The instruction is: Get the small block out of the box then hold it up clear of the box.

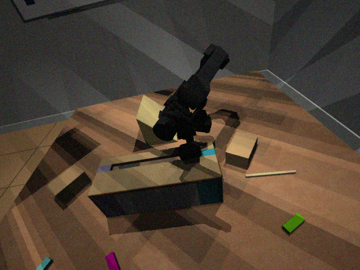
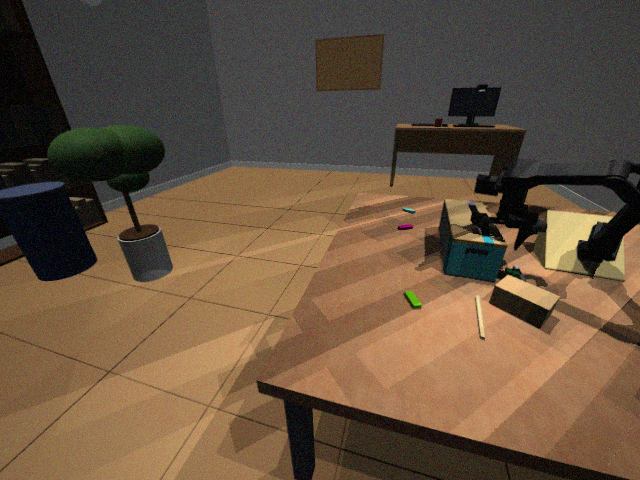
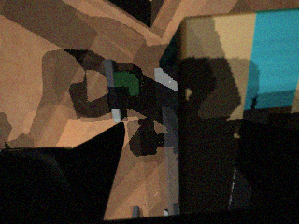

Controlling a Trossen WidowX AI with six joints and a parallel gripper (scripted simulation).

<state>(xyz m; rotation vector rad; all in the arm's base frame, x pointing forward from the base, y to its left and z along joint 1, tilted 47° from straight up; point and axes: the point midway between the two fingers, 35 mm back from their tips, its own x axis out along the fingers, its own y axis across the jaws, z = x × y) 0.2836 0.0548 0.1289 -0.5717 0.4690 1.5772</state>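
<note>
Right now my gripper tip is 6 cm above the small green block, 3 cm to the right of it and 2 cm past it. From my gripper tip the other things lie so: long box 12 cm to the right, 5 cm ahead, 2 cm below; thin stick 25 cm to the left, 8 cm below, 6 cm ahead.
</note>
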